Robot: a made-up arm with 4 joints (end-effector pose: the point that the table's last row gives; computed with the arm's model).
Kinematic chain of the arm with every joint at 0, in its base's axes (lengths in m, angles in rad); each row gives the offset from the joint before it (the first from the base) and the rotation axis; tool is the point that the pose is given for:
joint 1: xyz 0 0 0.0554 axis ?
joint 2: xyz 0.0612 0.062 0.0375 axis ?
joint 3: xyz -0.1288 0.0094 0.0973 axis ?
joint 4: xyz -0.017 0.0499 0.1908 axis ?
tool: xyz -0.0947 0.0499 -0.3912
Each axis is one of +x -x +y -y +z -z.
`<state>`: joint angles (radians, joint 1 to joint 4).
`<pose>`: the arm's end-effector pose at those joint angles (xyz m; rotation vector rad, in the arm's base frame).
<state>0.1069 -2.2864 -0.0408 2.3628</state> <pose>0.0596 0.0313 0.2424 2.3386 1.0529 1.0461</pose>
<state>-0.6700 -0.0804 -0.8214 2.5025</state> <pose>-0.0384 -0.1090 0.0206 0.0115 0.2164 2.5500</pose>
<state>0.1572 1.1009 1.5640 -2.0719</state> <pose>-0.1471 0.2817 0.0916 1.2933 0.6765 -0.8040</pose>
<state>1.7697 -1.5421 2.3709 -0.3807</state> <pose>0.3875 0.2339 -0.1108 0.6412 -0.6788 -1.7236</pose>
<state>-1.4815 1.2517 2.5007 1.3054</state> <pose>-0.2362 0.1134 0.2601 -0.6898 2.1287 -0.0651</pose>
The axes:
joint 1: -x
joint 2: -y
joint 3: +x
joint 4: +z

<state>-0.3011 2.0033 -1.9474 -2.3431</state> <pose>-0.0056 -0.1265 -0.0276 -0.4284 1.1927 1.4934</pose>
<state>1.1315 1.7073 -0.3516 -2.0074</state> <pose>0.1985 0.0425 -0.0462 0.8445 -1.8096 -0.6159</pose>
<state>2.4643 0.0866 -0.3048 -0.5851</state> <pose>-0.1234 -0.1884 0.0528 -2.6281 -0.8515 -0.0473</pose>
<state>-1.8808 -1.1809 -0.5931 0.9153</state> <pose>-0.0976 -0.2128 -0.0508 1.3586 -0.1458 1.9698</pose>
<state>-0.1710 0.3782 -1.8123 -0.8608</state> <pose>-0.0948 -0.1527 -0.0008 -1.4485 -0.9338 -1.0027</pose>
